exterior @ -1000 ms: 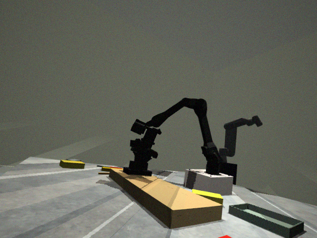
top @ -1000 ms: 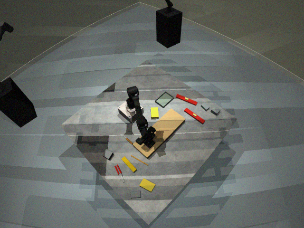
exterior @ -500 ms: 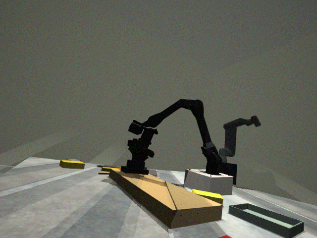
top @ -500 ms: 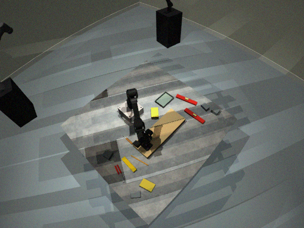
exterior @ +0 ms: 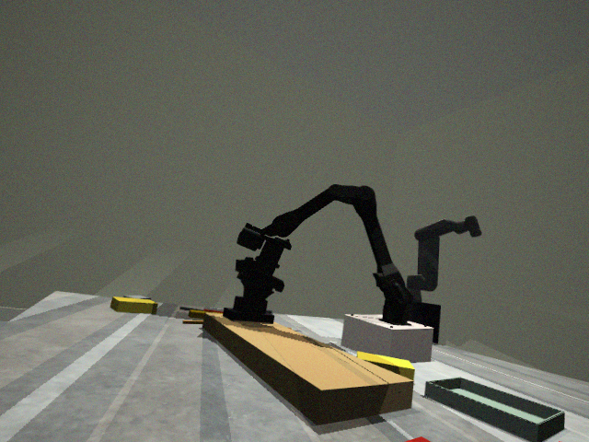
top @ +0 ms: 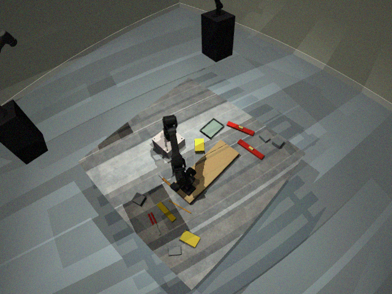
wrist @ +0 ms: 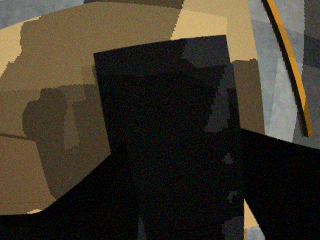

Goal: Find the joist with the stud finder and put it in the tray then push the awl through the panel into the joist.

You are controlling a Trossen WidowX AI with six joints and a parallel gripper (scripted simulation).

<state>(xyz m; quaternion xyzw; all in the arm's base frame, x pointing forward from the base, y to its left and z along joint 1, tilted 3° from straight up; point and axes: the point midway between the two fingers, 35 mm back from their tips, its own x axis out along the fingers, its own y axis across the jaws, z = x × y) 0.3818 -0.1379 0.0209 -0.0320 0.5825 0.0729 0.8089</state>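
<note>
The tray lies 300 mm behind my gripper tip, 470 mm to the left of it and 50 mm below it. From my gripper tip the other things lie so: pencil 70 mm ahead, 110 mm to the right, 60 mm below; then stud finder 20 mm behind, 20 mm above; then awl 170 mm behind, 80 mm to the right, 60 mm below.
</note>
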